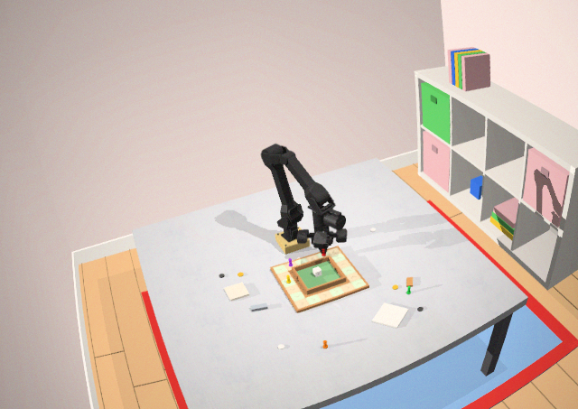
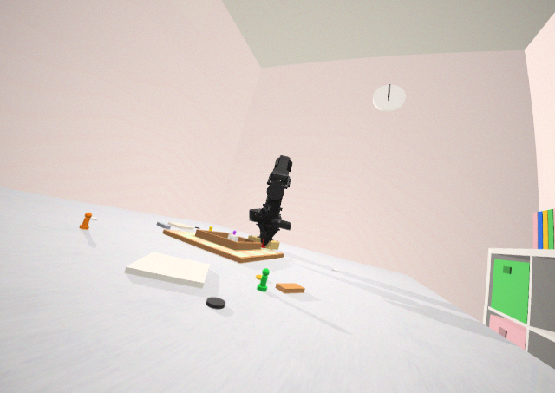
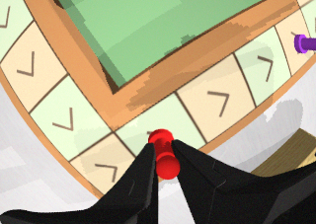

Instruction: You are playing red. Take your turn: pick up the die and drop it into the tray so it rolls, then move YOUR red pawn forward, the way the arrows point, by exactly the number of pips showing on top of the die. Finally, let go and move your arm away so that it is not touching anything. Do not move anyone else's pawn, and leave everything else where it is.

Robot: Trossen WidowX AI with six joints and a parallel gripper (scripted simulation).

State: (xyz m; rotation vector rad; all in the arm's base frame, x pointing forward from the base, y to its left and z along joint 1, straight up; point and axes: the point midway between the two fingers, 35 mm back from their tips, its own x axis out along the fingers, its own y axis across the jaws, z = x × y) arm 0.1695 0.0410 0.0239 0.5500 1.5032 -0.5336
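My gripper tip is now 1 cm below the red pawn. The rest, counted from my gripper tip: green tray: 10 cm ahead, 9 cm to the right, 2 cm below; then die: 9 cm to the right, 8 cm ahead; then purple pawn: 13 cm to the right, 3 cm behind.
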